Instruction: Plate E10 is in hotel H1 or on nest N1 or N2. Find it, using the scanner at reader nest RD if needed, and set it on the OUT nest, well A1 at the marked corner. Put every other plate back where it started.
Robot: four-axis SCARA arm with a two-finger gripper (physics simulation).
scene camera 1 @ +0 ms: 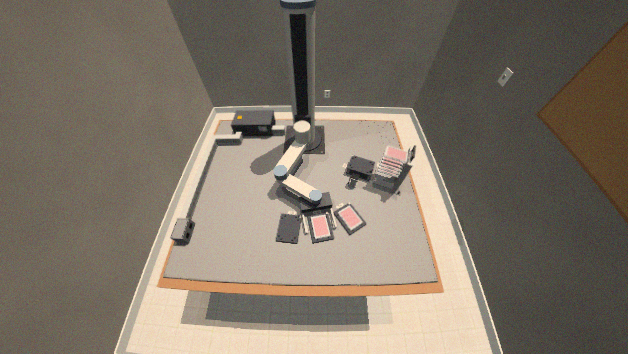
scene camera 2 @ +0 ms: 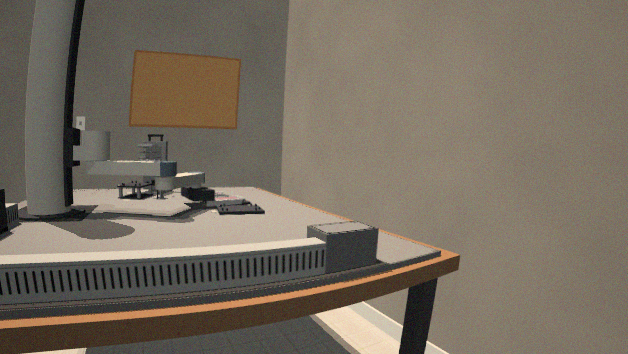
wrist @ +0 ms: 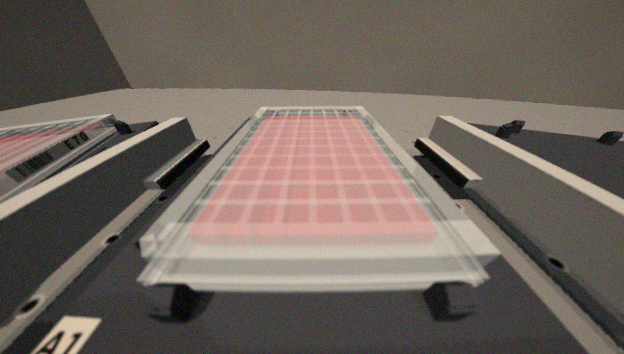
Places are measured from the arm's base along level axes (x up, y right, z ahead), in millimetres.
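Pixels of known places: gripper, between the fingertips: (scene camera 1: 321, 230) (scene camera 2: 232, 198) (wrist: 312, 130); arm's base, origin of its link: (scene camera 2: 50, 216).
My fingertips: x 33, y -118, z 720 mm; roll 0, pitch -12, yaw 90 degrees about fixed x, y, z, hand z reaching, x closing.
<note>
For each thing: its top centre in the pictures, then the offset to it from my fingertips. "spot": a spot on its surface instead.
- clear-lidded plate with pink wells, centre of its top: (wrist: 312, 137) (scene camera 2: 227, 197) (scene camera 1: 320, 225) dx +6, dy +5, dz -24 mm
- middle dark nest, centre of its top: (wrist: 310, 144) (scene camera 2: 227, 198) (scene camera 1: 320, 226) dx +2, dy +4, dz -24 mm
- pink plate, centre of its top: (scene camera 1: 350, 216) dx +6, dy -167, dz -79 mm
- left nest, centre of its top: (scene camera 2: 239, 205) (scene camera 1: 288, 227) dx +2, dy +182, dz -16 mm
- raised dark nest, centre of its top: (scene camera 2: 135, 182) (scene camera 1: 361, 164) dx +50, dy -267, dz -429 mm
- small dark device, centre of its top: (scene camera 1: 355, 176) dx +64, dy -210, dz -321 mm
- dark box, a spot on its surface: (scene camera 1: 253, 121) spot: dx +95, dy +501, dz -791 mm
- long duct, a spot on its surface: (scene camera 1: 201, 180) spot: dx +16, dy +783, dz -312 mm
- grey box, centre of its top: (scene camera 2: 343, 227) (scene camera 1: 179, 228) dx +55, dy +785, dz +30 mm
A clear-lidded plate with pink wells (scene camera 1: 320, 226) (wrist: 315, 180) sits on the middle dark nest (scene camera 1: 323, 240) (wrist: 300, 320), which has an A1 mark at its near left corner in the wrist view. No code is readable on this plate. My gripper (scene camera 1: 320, 229) (wrist: 312, 130) is open, one finger along each long side of the plate, with gaps between pads and plate. Another pink plate (scene camera 1: 350, 217) (wrist: 15, 150), labelled E70, sits on the angled nest to the right in scene camera 1. The left nest (scene camera 1: 288, 228) (scene camera 2: 240, 209) (wrist: 560, 150) holds no plate.
The hotel (scene camera 1: 406, 173) at the right holds several stacked plates; their codes are unreadable. A raised dark nest (scene camera 1: 360, 164) stands beside it, with a small dark device (scene camera 1: 351, 183) in front. A dark box (scene camera 1: 253, 121), a long duct (scene camera 1: 201, 180) and a grey box (scene camera 1: 182, 230) (scene camera 2: 350, 247) line the left side.
</note>
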